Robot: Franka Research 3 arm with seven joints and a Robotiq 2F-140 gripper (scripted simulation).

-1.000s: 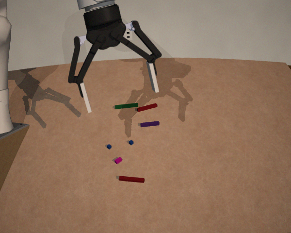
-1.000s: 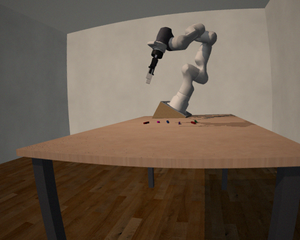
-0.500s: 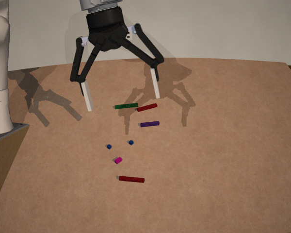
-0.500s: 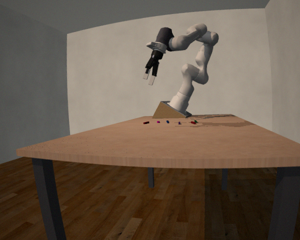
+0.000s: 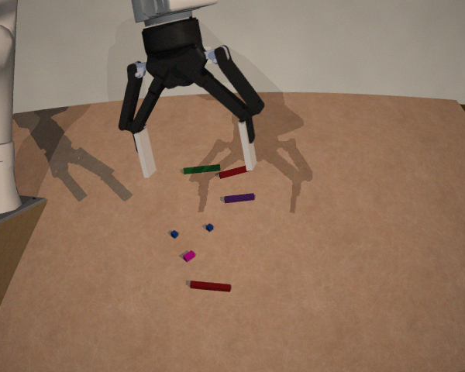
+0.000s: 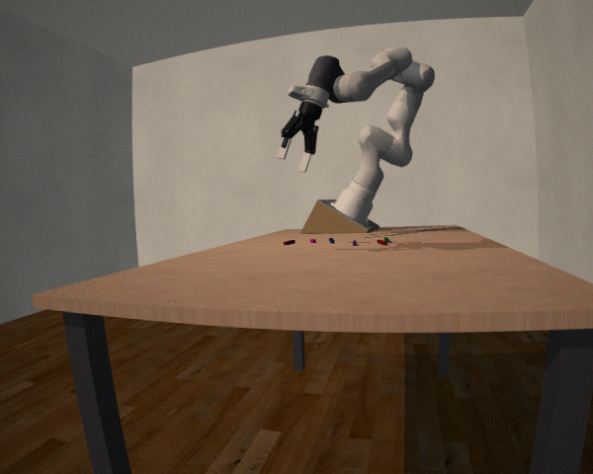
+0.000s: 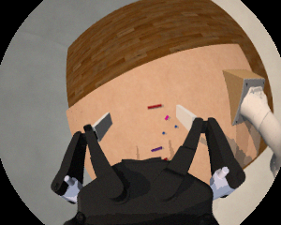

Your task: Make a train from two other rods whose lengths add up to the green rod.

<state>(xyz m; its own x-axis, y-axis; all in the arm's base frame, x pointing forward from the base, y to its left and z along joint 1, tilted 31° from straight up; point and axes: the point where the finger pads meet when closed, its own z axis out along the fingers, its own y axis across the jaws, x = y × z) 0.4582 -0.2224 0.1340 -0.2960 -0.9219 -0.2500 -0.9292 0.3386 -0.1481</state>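
My hand is 4 cm past the magenta rod, 5 cm to the right of it and 26 cm above it. From my hand the other things lie so: purple rod 6 cm ahead, 20 cm to the left, 26 cm below; green rod 2 cm behind, 29 cm to the left, 26 cm below.
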